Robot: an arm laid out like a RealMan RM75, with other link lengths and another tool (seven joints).
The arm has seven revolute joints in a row. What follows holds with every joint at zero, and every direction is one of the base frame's.
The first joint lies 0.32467 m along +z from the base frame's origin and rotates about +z.
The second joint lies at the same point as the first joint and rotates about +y.
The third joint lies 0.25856 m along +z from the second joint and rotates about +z.
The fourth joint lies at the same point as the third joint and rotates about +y.
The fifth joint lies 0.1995 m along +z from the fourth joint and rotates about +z.
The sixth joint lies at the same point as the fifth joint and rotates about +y.
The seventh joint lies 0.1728 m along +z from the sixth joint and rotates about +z.
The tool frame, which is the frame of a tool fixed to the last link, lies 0.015 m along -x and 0.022 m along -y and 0.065 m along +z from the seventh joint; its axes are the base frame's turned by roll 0.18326, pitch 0 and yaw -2.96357 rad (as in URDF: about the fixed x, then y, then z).
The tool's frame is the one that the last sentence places.
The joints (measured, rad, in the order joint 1, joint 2, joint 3, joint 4, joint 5, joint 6, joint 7), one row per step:
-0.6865, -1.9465, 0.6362, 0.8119, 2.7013, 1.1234, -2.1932
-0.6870, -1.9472, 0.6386, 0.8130, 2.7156, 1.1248, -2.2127
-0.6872, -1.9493, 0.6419, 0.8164, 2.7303, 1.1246, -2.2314
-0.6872, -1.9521, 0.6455, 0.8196, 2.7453, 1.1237, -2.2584
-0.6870, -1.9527, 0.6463, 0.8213, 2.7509, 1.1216, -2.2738
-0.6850, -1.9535, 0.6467, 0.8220, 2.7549, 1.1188, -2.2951
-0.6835, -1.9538, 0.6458, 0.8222, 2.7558, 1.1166, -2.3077
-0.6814, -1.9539, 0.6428, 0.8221, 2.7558, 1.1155, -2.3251
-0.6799, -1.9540, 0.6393, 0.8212, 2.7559, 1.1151, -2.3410
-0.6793, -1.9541, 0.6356, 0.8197, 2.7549, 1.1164, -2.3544
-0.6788, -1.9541, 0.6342, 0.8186, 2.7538, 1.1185, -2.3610
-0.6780, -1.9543, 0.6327, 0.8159, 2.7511, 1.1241, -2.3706
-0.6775, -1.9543, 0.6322, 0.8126, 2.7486, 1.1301, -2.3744
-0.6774, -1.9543, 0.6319, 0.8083, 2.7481, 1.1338, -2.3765
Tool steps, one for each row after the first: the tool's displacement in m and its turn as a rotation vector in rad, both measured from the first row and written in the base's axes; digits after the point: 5 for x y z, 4 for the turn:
-0.00194, -0.00176, 0.00002, 0.0000, 0.0026, 0.0165
-0.00361, -0.00314, 0.00019, 0.0013, 0.0074, 0.0309
-0.00535, -0.00481, -0.00008, 0.0061, 0.0080, 0.0514
-0.00621, -0.00518, 0.00050, 0.0129, 0.0063, 0.0625
-0.00772, -0.00632, 0.00061, 0.0229, -0.0005, 0.0798
-0.00862, -0.00691, 0.00080, 0.0307, -0.0063, 0.0903
-0.00976, -0.00797, 0.00088, 0.0412, -0.0172, 0.1058
-0.01072, -0.00904, 0.00067, 0.0503, -0.0282, 0.1204
-0.01107, -0.00999, -0.00001, 0.0568, -0.0399, 0.1329
-0.01118, -0.01077, -0.00075, 0.0584, -0.0466, 0.1396
-0.01111, -0.01249, -0.00279, 0.0575, -0.0586, 0.1500
-0.01095, -0.01414, -0.00494, 0.0527, -0.0670, 0.1562
-0.01117, -0.01560, -0.00685, 0.0477, -0.0720, 0.1612

